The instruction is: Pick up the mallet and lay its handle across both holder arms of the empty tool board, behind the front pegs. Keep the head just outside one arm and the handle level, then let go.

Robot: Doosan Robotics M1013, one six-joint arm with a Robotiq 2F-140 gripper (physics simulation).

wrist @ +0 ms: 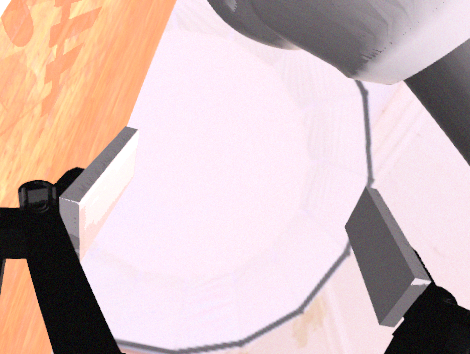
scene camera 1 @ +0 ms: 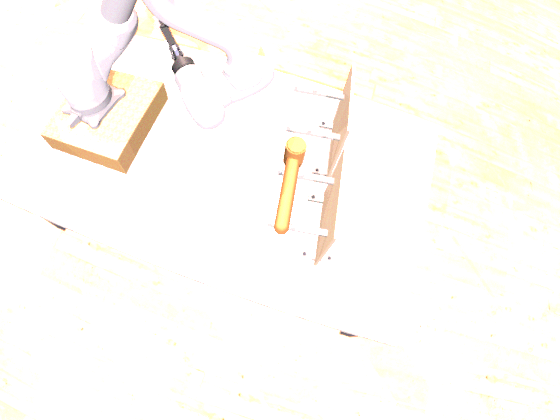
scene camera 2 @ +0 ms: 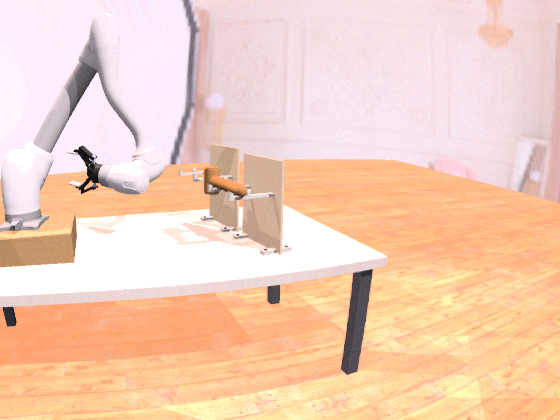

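Pixels of known places: gripper, fingertip midpoint: (wrist: 248, 181) (scene camera 2: 69, 167); arm's base at its link origin: (scene camera 1: 93, 102) (scene camera 2: 24, 224).
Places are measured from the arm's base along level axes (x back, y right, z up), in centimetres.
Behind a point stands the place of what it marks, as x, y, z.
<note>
The orange-brown mallet (scene camera 1: 287, 192) @[-78.9, 3.6, 13.8] (scene camera 2: 226, 185) @[-77.9, 6.3, 12.6] lies with its handle across both holder arms of the nearer upright board (scene camera 1: 332, 200) @[-90.4, -1.5, 11.1] (scene camera 2: 266, 210) @[-92.0, 3.3, 3.2]. Its handle looks about level. Its head (scene camera 1: 295, 151) @[-75.6, -7.1, 16.5] (scene camera 2: 211, 180) @[-74.3, -4.9, 12.5] is outside the arm nearer the other board, and the handle end is close to the other arm (scene camera 1: 310, 231) @[-89.0, 9.0, 9.9] (scene camera 2: 262, 196) @[-89.1, 9.3, 9.3]. The fine contact with the arms and pegs is too small to tell. My gripper (scene camera 1: 162, 24) @[-14.4, -29.0, 16.6] (scene camera 2: 75, 169) @[-14.4, -29.0, 16.6] (wrist: 248, 181) @[-14.4, -29.0, 16.6] is open and empty, well away from the mallet, pointing back toward the robot's base side. The mallet does not show in the wrist view.
A second upright board (scene camera 1: 343, 110) @[-81.2, -29.9, 12.7] (scene camera 2: 224, 200) @[-82.1, -27.1, 0.6] with two arms of its own stands beside the first on the white table (scene camera 1: 200, 250) @[-61.2, 24.6, -9.7] (scene camera 2: 175, 280) @[-59.2, 30.6, -9.7]. The arm's base stands on a wooden block (scene camera 1: 142, 132) @[-21.4, -0.2, -5.3] (scene camera 2: 40, 247) @[-11.9, 16.7, -3.6] at the left.
</note>
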